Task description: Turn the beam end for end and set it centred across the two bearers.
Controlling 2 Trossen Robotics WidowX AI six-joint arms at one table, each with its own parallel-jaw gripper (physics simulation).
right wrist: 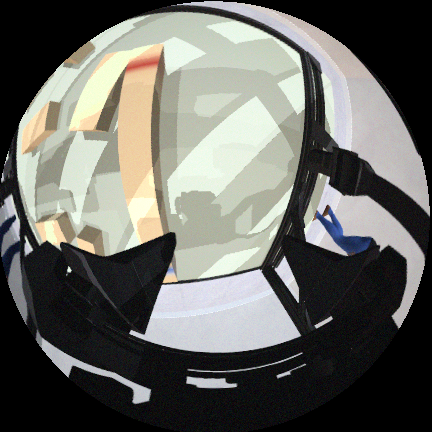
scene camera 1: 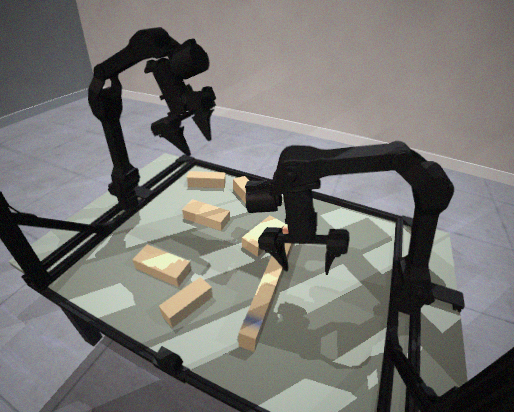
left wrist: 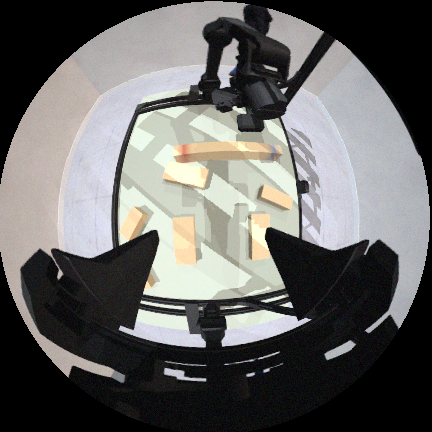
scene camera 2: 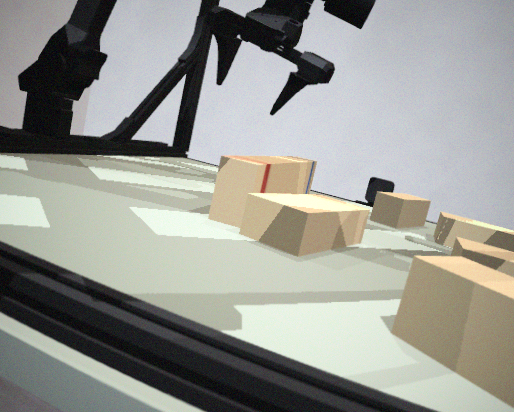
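Seen in the pictures: left gripper, fingertip midpoint: (scene camera 1: 200, 147) (left wrist: 212, 234); right gripper, fingertip midpoint: (right wrist: 231, 239) (scene camera 1: 306, 272) (left wrist: 242, 114) (scene camera 2: 244, 99); left arm's base, link origin: (scene camera 1: 128, 204) (left wrist: 210, 309); right arm's base, link origin: (right wrist: 313, 159) (scene camera 1: 406, 303) (left wrist: 207, 97) (scene camera 2: 44, 136).
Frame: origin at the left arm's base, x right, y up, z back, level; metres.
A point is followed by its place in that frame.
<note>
The long wooden beam (scene camera 1: 261, 302) @(y 0.044, x 0.178, z -0.581 m) (scene camera 2: 240, 187) @(y 0.019, x -0.111, z -0.549 m) (left wrist: 227, 150) @(y 0.042, x 0.062, z -0.551 m) (right wrist: 137, 125) @(y 0.044, x 0.016, z -0.571 m) lies flat on the table. Its red band is at the far end in scene camera 1, its blue band at the near end. Two parallel blocks look like the bearers: one (scene camera 1: 204, 215) @(y 0.019, x -0.051, z -0.283 m) (left wrist: 185, 240) @(y 0.019, x -0.070, z -0.275 m) and another (scene camera 1: 160, 266) @(y 0.019, x 0.182, z -0.291 m) (left wrist: 259, 236) @(y 0.019, x 0.160, z -0.280 m); nothing rests on them. My left gripper (scene camera 1: 199, 147) @(y 0.291, x 0.000, z -0.323 m) (left wrist: 212, 234) @(y 0.291, x 0.000, z -0.323 m) is open and empty, high at the table's far left in scene camera 1. My right gripper (scene camera 1: 307, 271) @(y 0.113, x 0.106, z -0.656 m) (scene camera 2: 245, 99) @(y 0.113, x 0.106, z -0.656 m) (right wrist: 231, 239) @(y 0.113, x 0.106, z -0.656 m) is open and empty, above the table beside the beam.
A block (scene camera 1: 255, 237) @(y 0.019, x -0.033, z -0.472 m) (scene camera 2: 300, 220) @(y 0.011, x -0.147, z -0.477 m) (left wrist: 186, 175) @(y 0.019, x -0.066, z -0.474 m) lies close beside the beam's red end. Another block (scene camera 1: 186, 302) @(y 0.025, x 0.245, z -0.418 m) (left wrist: 275, 196) @(y 0.025, x 0.221, z -0.408 m) lies near the second bearer. Two more blocks (scene camera 1: 206, 180) @(y 0.014, x -0.235, z -0.175 m) (left wrist: 133, 223) @(y 0.028, x -0.244, z -0.327 m) lie towards the back in scene camera 1. Dark rails (scene camera 1: 125, 340) @(y -0.024, x 0.369, z -0.329 m) edge the table.
</note>
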